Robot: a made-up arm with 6 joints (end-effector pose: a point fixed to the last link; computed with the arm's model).
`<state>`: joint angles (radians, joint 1 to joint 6).
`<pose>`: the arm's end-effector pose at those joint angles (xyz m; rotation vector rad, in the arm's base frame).
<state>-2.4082 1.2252 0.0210 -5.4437 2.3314 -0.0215</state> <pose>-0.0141 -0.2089 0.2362 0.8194 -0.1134 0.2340</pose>
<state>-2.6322 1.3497 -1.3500 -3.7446 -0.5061 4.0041</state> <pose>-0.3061 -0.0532 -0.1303 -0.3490 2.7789 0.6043</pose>
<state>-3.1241 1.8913 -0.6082 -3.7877 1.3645 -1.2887</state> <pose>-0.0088 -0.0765 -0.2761 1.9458 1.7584 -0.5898</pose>
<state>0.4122 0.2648 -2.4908 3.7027 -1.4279 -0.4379</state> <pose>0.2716 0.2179 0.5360 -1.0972 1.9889 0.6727</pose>
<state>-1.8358 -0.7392 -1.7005 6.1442 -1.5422 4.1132</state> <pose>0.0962 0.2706 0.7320 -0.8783 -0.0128 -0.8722</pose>
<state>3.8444 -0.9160 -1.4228 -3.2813 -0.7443 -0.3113</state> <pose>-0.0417 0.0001 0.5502 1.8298 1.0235 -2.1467</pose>
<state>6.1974 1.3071 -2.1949 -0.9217 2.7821 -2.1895</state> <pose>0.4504 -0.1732 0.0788 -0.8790 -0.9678 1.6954</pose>
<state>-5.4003 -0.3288 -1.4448 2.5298 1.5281 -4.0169</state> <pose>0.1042 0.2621 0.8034 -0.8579 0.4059 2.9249</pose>
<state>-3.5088 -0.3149 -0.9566 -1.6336 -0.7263 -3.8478</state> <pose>-0.2790 -0.0998 0.5164 -0.6066 -1.8547 0.9694</pose>
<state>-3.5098 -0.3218 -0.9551 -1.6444 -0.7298 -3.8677</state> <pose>-0.2756 -0.1008 0.5158 -0.5751 -1.8625 0.9498</pose>
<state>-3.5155 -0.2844 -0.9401 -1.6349 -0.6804 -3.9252</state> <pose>-0.2955 -0.0897 0.5018 -0.6015 -1.8842 0.8812</pose>
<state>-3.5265 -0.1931 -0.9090 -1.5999 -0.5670 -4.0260</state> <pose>-0.3393 -0.0627 0.4663 -0.6954 -1.9357 0.7470</pose>
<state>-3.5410 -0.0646 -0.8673 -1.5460 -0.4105 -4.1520</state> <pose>-0.3888 -0.0238 0.4061 -0.8292 -2.0302 0.5562</pose>
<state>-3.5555 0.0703 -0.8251 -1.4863 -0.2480 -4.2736</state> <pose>-0.4229 0.0163 0.3320 -0.9612 -2.1570 0.3464</pose>
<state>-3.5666 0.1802 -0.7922 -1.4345 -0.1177 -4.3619</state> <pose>-0.4360 0.0465 0.2666 -1.0644 -2.2761 0.1721</pose>
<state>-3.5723 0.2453 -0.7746 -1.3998 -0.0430 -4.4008</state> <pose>-0.4381 0.0625 0.2277 -1.1353 -2.3449 0.0738</pose>
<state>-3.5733 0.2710 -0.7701 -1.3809 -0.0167 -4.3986</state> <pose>-0.4389 0.0681 0.2135 -1.1852 -2.3589 0.0460</pose>
